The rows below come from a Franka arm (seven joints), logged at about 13 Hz.
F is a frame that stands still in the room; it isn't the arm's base.
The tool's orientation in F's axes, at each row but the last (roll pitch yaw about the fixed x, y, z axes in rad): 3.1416, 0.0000, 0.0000; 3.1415, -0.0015, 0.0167; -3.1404, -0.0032, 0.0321; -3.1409, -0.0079, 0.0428; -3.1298, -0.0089, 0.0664; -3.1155, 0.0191, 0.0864; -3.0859, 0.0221, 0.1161; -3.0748, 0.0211, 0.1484; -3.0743, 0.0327, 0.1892; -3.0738, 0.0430, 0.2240
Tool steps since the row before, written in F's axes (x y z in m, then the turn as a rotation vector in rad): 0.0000, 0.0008, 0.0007, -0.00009, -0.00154, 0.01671; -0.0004, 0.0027, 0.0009, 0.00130, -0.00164, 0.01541; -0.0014, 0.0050, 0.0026, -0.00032, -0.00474, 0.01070; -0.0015, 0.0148, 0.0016, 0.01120, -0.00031, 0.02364; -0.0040, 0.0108, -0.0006, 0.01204, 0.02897, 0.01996; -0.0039, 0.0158, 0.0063, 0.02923, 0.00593, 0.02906; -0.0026, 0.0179, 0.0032, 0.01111, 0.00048, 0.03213; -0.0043, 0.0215, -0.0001, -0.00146, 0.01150, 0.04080; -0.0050, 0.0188, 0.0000, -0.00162, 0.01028, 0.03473; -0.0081, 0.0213, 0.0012, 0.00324, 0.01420, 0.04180
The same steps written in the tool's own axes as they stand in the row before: 0.0000, -0.0008, -0.0007, -0.00009, 0.00154, -0.01671; -0.0004, -0.0027, -0.0009, 0.00130, 0.00166, -0.01541; -0.0012, -0.0050, -0.0026, -0.00044, 0.00471, -0.01071; -0.0009, -0.0149, -0.0016, 0.01136, 0.00077, -0.02355; -0.0033, -0.0110, 0.0007, 0.01411, -0.02834, -0.01950; -0.0026, -0.0162, -0.0058, 0.02907, -0.00416, -0.02952; -0.0006, -0.0182, -0.0022, 0.01038, -0.00099, -0.03236; -0.0011, -0.0218, 0.0016, -0.00060, -0.01429, -0.03993; -0.0014, -0.0194, 0.0013, -0.00079, -0.01271, -0.03394; -0.0032, -0.0226, 0.0005, 0.00451, -0.01594, -0.04105
